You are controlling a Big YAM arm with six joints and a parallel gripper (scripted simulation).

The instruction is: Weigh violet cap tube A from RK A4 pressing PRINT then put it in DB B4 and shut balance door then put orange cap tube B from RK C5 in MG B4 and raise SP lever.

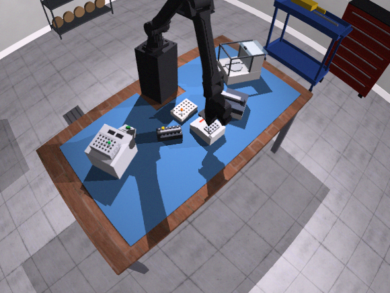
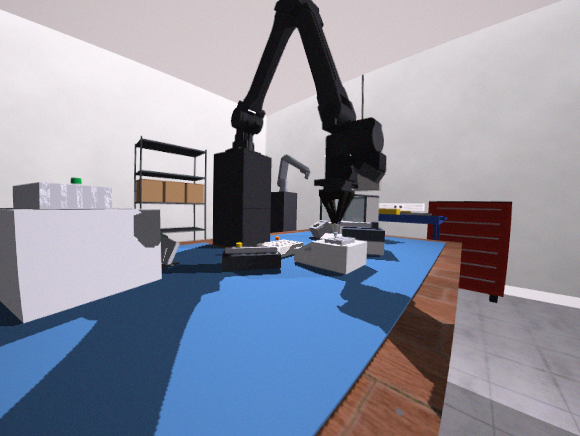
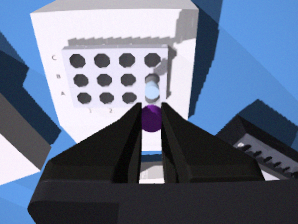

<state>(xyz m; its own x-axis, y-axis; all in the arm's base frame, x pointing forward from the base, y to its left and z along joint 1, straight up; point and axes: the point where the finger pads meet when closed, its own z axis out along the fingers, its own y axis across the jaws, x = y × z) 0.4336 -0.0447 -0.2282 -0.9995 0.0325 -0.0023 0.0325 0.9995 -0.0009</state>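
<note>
Now: the violet-capped tube 20 mm below my hand. Also, from my hand: magnet block MG (150 mm behind, 140 mm to the right, 90 mm below); then tube rack RK (210 mm behind, 30 mm to the left, 100 mm below); then dry block (30 mm behind, 30 mm to the left, 80 mm below).
</note>
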